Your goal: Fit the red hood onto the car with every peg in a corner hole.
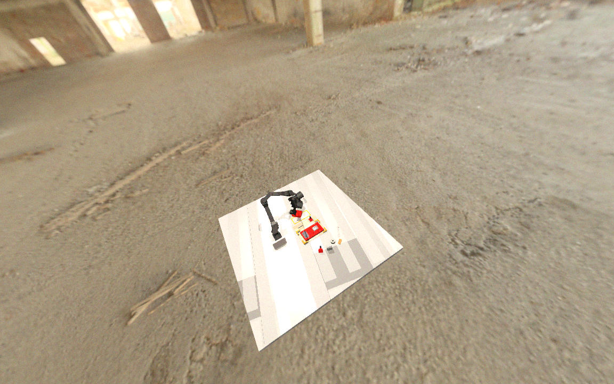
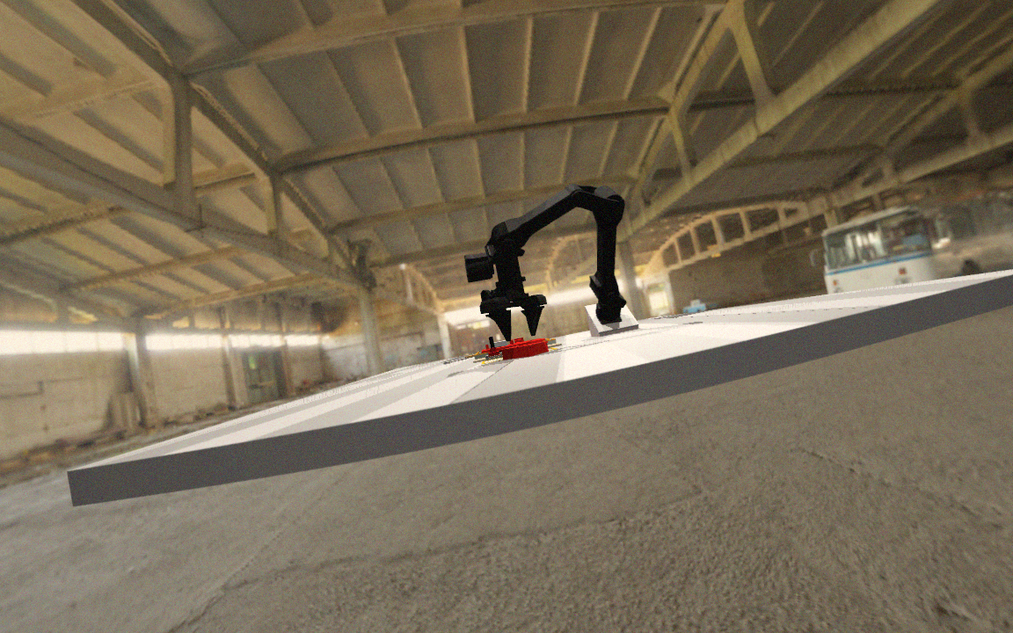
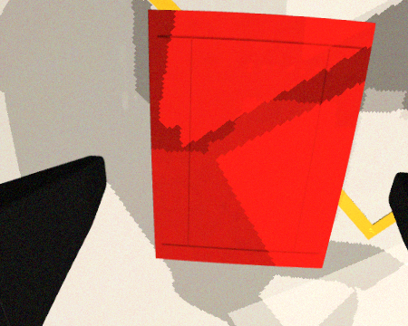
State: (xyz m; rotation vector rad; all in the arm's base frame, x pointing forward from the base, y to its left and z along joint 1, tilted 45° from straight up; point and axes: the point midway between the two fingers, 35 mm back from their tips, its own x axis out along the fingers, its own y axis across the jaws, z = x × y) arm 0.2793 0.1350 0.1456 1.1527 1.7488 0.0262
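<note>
Right now the red hood is 30 mm below my gripper tip.
</note>
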